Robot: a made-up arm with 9 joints. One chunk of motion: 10 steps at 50 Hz.
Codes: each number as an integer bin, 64 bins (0 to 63) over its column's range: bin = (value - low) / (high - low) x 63, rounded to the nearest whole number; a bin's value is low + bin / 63 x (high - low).
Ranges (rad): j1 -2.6..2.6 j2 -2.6..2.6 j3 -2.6..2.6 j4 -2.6..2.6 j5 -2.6..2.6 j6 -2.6..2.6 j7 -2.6..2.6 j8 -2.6..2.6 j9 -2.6..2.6
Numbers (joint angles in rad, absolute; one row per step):
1: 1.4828 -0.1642 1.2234 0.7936 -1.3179 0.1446 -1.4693 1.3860 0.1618
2: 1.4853 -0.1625 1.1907 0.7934 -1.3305 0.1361 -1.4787 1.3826 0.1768
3: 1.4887 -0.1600 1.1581 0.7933 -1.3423 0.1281 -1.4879 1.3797 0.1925
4: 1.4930 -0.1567 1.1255 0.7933 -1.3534 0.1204 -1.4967 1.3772 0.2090
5: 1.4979 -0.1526 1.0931 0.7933 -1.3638 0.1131 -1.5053 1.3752 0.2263
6: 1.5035 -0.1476 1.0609 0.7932 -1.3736 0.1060 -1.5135 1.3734 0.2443
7: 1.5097 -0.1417 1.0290 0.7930 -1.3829 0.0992 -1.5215 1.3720 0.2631
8: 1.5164 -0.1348 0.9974 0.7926 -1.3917 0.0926 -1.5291 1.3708 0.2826
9: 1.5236 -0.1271 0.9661 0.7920 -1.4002 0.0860 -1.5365 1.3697 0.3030
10: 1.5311 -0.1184 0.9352 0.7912 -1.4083 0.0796 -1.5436 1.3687 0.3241
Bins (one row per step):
1: 49 30 46 41 16 33 14 48 33
2: 49 30 46 41 15 33 14 48 34
3: 50 30 46 41 15 33 13 48 34
4: 50 30 45 41 15 33 13 48 34
5: 50 30 45 41 15 33 13 48 34
6: 50 30 44 41 15 33 13 48 34
7: 50 30 44 41 15 33 13 48 35
8: 50 30 44 41 15 33 13 48 35
9: 50 30 43 41 15 33 13 48 35
10: 50 30 43 41 14 32 13 48 35

